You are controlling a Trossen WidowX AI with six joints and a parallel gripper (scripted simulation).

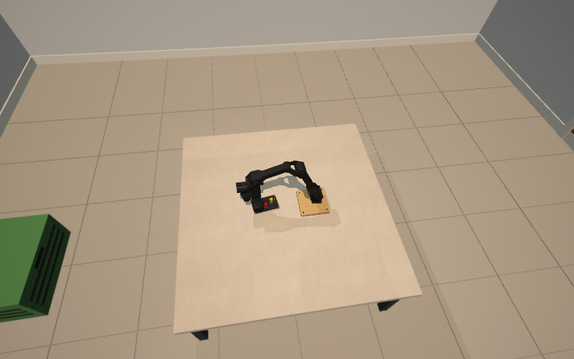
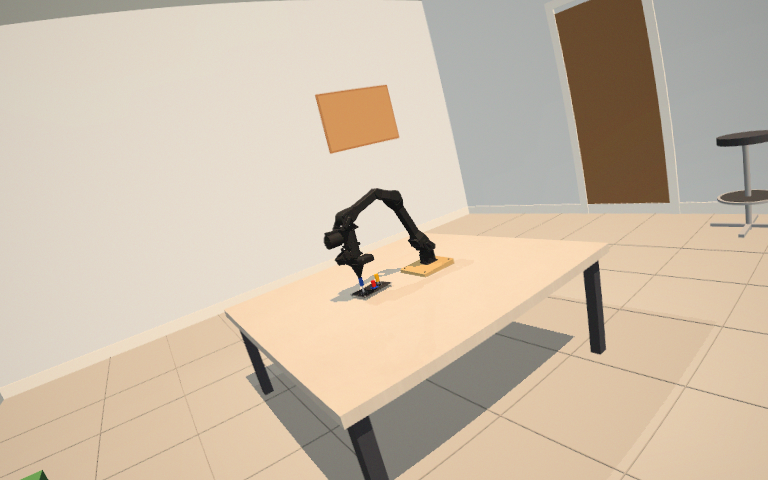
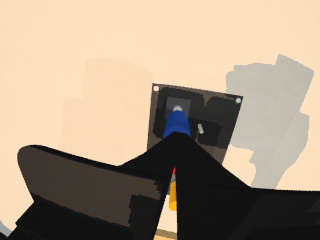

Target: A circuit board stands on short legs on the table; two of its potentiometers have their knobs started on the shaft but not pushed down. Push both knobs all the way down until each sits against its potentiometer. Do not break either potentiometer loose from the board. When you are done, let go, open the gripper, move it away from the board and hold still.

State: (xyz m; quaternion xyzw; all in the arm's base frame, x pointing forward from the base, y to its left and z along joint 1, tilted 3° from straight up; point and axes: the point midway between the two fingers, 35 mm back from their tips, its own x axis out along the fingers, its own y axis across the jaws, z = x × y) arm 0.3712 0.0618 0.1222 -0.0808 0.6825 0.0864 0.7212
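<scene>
The blue knob lies 2 cm below my gripper tip. Round my gripper tip: yellow knob 9 cm behind, 4 cm to the right, 4 cm below.
</scene>
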